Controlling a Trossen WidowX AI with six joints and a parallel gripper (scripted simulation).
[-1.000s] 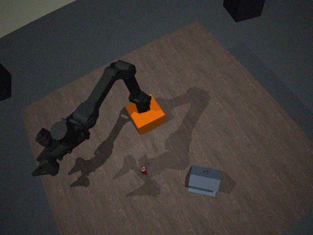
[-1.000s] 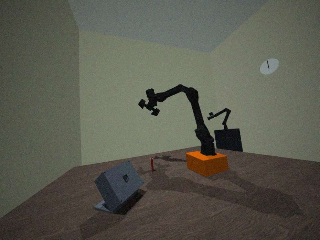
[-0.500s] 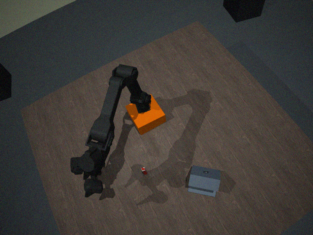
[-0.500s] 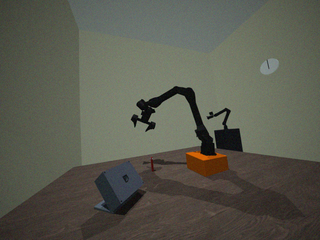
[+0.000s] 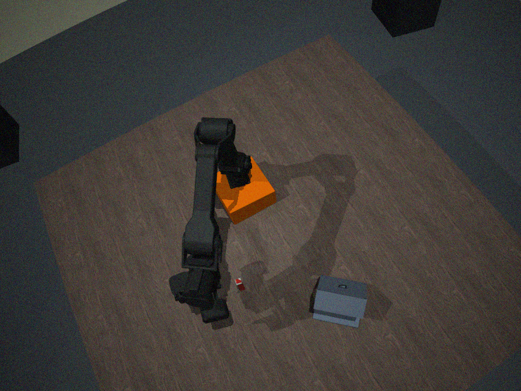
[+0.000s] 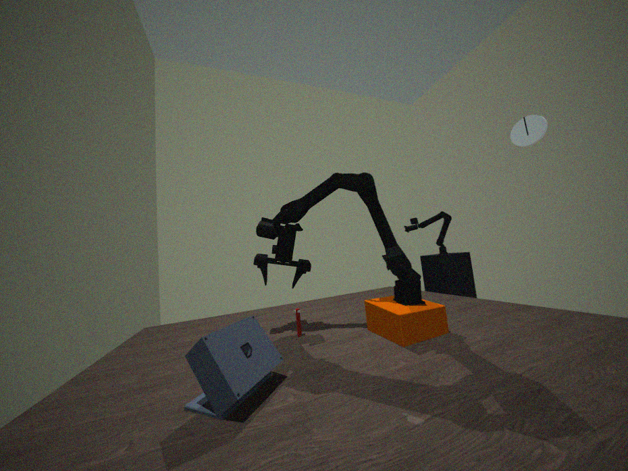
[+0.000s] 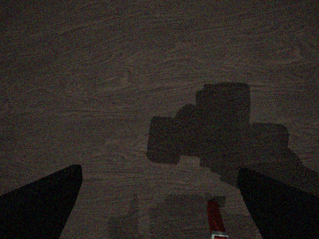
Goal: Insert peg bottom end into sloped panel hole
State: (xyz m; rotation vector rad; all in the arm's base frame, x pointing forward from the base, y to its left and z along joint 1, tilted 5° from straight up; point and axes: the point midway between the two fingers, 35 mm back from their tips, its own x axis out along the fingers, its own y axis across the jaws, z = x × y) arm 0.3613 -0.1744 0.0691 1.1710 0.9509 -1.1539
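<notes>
The red peg lies 9 cm below my gripper tip, 8 cm to the left of it and 5 cm behind it. Also, from my gripper tip: grey sloped panel 33 cm to the left, 8 cm below, 8 cm ahead.
</notes>
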